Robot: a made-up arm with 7 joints.
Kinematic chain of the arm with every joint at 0, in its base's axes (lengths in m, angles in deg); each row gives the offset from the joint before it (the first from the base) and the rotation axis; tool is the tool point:
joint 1: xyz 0 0.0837 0 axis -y
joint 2: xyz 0 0.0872 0 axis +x
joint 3: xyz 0 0 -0.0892 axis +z
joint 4: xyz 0 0 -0.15 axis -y
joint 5: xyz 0 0 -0.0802 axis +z
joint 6: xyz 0 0 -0.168 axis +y
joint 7: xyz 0 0 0 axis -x
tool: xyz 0 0 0
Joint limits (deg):
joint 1: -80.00..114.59
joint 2: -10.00..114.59
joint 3: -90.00..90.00
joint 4: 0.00..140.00
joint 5: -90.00..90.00
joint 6: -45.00..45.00
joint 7: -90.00..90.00
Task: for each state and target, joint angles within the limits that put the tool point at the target. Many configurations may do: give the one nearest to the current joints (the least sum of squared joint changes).
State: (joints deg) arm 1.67 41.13 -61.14 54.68 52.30 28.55 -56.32
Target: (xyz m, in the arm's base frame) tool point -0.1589 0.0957 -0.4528
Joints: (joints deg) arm -21.44 -4.54 -64.59 9.49 52.30 28.55 -56.32
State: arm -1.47 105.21 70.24 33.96 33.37 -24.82 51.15
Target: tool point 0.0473 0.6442 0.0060
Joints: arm -4.40 79.63 63.74 25.17 33.37 -24.82 51.15
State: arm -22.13 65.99 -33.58 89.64 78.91 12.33 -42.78
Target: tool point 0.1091 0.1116 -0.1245
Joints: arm -6.06 36.26 -43.20 137.76 78.91 12.33 -42.78
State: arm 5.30 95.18 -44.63 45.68 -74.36 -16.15 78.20
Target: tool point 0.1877 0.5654 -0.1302
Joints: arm 21.02 77.96 -38.55 41.45 -74.36 -16.15 78.20
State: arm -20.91 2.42 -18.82 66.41 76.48 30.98 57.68
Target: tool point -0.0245 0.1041 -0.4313
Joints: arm -28.43 0.58 -21.05 52.51 76.48 30.98 57.68
